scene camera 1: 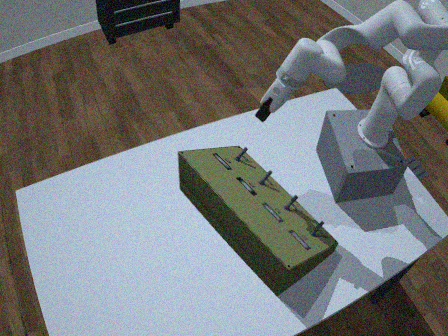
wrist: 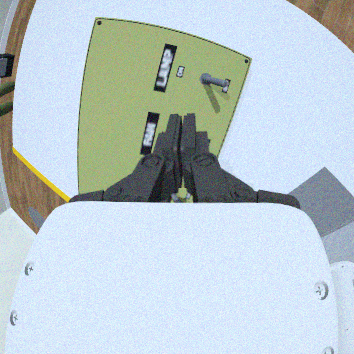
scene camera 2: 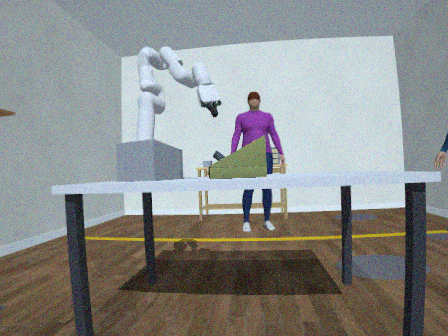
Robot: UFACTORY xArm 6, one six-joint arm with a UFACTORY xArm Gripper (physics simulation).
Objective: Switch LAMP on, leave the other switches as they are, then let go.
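Pixels of known places: gripper, fingertip midpoint: [scene camera 1: 259, 118] [wrist: 184, 132] [scene camera 2: 215, 115]; arm's base, link origin: [scene camera 1: 372, 133] [scene camera 2: 144, 146].
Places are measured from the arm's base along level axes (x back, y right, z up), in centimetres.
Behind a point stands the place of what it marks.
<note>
The olive sloped switch box [scene camera 1: 220, 200] @(x -60.7, y 5.7, z -1.0 cm) [scene camera 2: 245, 165] @(x -52.7, y 27.7, z -13.2 cm) [wrist: 115, 65] @(x -56.7, y 19.3, z -2.4 cm) stands on the table. Its LAMP label [scene camera 1: 222, 161] @(x -49.7, y 20.8, z -6.0 cm) [wrist: 165, 68] @(x -49.6, y 20.7, z -6.0 cm) is at the far end in scene camera 1, with a small ON label [wrist: 180, 71] @(x -47.4, y 21.0, z -7.2 cm) beside it. The grey LAMP lever [scene camera 1: 241, 154] @(x -42.1, y 21.0, z -7.2 cm) [wrist: 215, 81] @(x -41.3, y 21.3, z -6.4 cm) leans away from ON, its tip over the small label at the low edge, where the wording is hidden. The other levers in scene camera 1 lean the same way. My gripper [scene camera 1: 261, 117] @(x -40.4, y 16.7, z 11.5 cm) [scene camera 2: 215, 115] @(x -40.4, y 16.7, z 11.5 cm) [wrist: 184, 132] @(x -40.4, y 16.7, z 11.5 cm) is shut and empty, raised above the box and apart from the LAMP lever.
The FAN label [wrist: 149, 133] @(x -48.9, y 9.1, z -6.0 cm) is next to LAMP, beside my fingers in the wrist view. The grey robot pedestal [scene camera 1: 352, 155] @(x -13.9, y -2.5, z -1.3 cm) [scene camera 2: 150, 161] @(x -7.7, y 15.6, z -9.2 cm) stands on the white table [scene camera 1: 115, 225] @(x -87.9, y 25.1, z -18.6 cm) [scene camera 2: 300, 181] @(x -69.0, y 52.9, z -20.0 cm) beside the box's low side. A person in purple [scene camera 2: 255, 127] stands beyond the table.
</note>
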